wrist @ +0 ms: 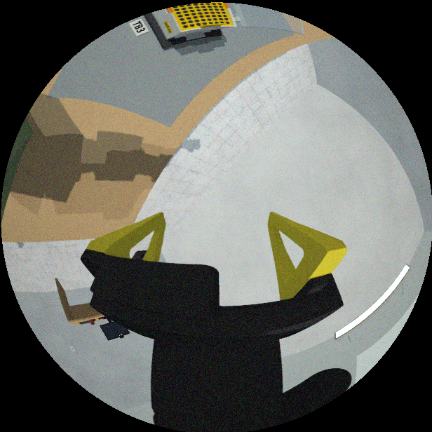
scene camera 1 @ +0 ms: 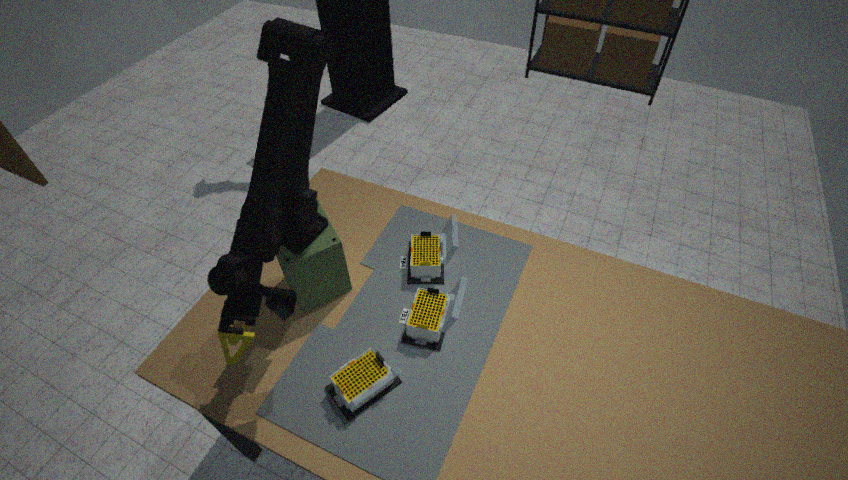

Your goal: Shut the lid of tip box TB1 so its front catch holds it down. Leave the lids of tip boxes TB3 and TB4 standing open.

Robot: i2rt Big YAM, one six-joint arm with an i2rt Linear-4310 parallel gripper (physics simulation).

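Places are measured from the arm's base along level axes (x ahead, y left, z up), in metres.
Where they show: gripper, fingertip midpoint: (scene camera 1: 231, 354); arm's base, link origin: (scene camera 1: 301, 230).
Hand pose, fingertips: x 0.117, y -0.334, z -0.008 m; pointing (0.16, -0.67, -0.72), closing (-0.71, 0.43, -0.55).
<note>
Things, the pixels of their top centre, and the offset from my fingertips. Level surfaces: height alone.
- Tip box TB1, top centre: (scene camera 1: 427, 306) 0.221 m ahead, 0.401 m left, 0.139 m down
- Tip box TB4, top centre: (scene camera 1: 425, 246) 0.103 m ahead, 0.566 m left, 0.139 m down
- Tip box TB3, top centre: (scene camera 1: 359, 372) 0.191 m ahead, 0.163 m left, 0.139 m down
- grey mat, surface height: 0.213 m down
- wooden table, surface height: 0.217 m down
Tip box TB1 (scene camera 1: 427, 311) stands in the middle of the row on the grey mat, with yellow tips showing. Its pale lid (scene camera 1: 460, 297) stands open at its right side. Tip box TB4 (scene camera 1: 425, 254) is farther back, with its lid (scene camera 1: 454, 230) standing open. Tip box TB3 (scene camera 1: 361, 375) (wrist: 200, 17) is nearest the front, turned at an angle. Its see-through lid (wrist: 262, 21) stands open in the wrist view and is hard to make out in the scene view. My gripper (scene camera 1: 232, 355) (wrist: 216, 217) is open and empty, left of the mat and apart from all boxes.
The grey mat (scene camera 1: 493, 285) (wrist: 120, 75) lies on the wooden table (scene camera 1: 624, 356) (wrist: 115, 112). A green block (scene camera 1: 321, 273) stands under the arm, left of the boxes. A black column (scene camera 1: 360, 59) and a shelf rack (scene camera 1: 589, 82) stand on the floor behind the table.
</note>
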